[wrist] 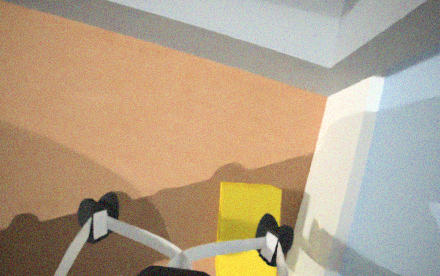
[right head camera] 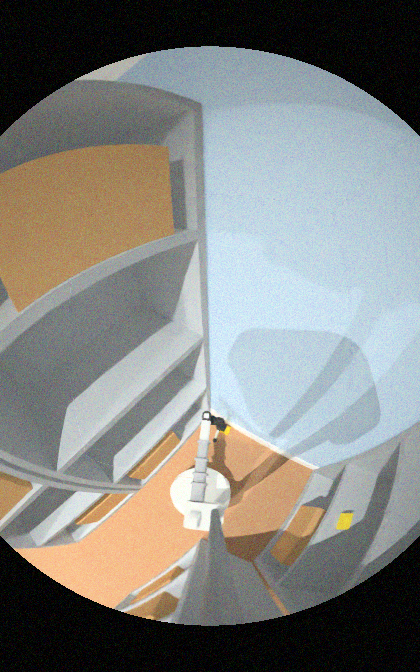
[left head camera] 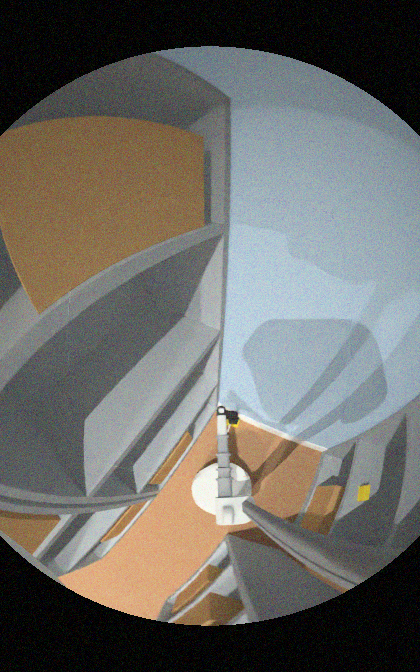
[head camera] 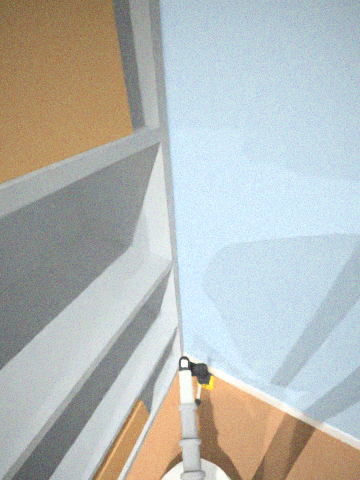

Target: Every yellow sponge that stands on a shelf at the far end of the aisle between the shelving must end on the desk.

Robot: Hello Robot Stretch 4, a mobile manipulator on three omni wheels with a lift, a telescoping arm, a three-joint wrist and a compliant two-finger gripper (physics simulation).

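Places are measured from the robot's base along level axes (x right, y ahead, z up), in centimetres.
Pixels of known places: gripper, fingertip midpoint: (wrist: 189, 219).
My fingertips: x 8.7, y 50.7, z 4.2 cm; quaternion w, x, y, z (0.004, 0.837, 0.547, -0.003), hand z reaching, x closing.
Note:
Behind a point stands the place of what it marks.
A yellow sponge (head camera: 210, 383) {x 15.2, y 54.0, z 1.8 cm} (left head camera: 236, 423) (right head camera: 227, 430) (wrist: 242, 205) {x 9.4, y 56.2, z 1.8 cm} lies on the floor close to the wall's skirting. Its lower part is cut off by the wrist view's edge. My gripper (wrist: 189, 219) {x 8.7, y 50.7, z 4.2 cm} is open, with its fingers wide apart and nothing between them. In the wrist view the right fingertip overlaps the sponge, and the left fingertip is over bare floor; the height gap is hard to tell. A second yellow sponge (left head camera: 363, 492) (right head camera: 344, 521) stands on a shelf of the right-hand shelving. The desk does not show in these views.
Grey shelving (head camera: 85, 327) {x -27.6, y 42.7, z 96.4 cm} (left head camera: 145, 390) rises close on the left, with a large brown box (left head camera: 120, 190) (right head camera: 95, 210) high up. A pale blue wall (head camera: 270, 200) {x 25.5, y 57.3, z 125.3 cm} closes the far end, with white skirting (wrist: 342, 140) {x 5.6, y 67.9, z 3.4 cm}. Brown boxes (left head camera: 322, 507) (right head camera: 299, 532) stand low in the right shelving.

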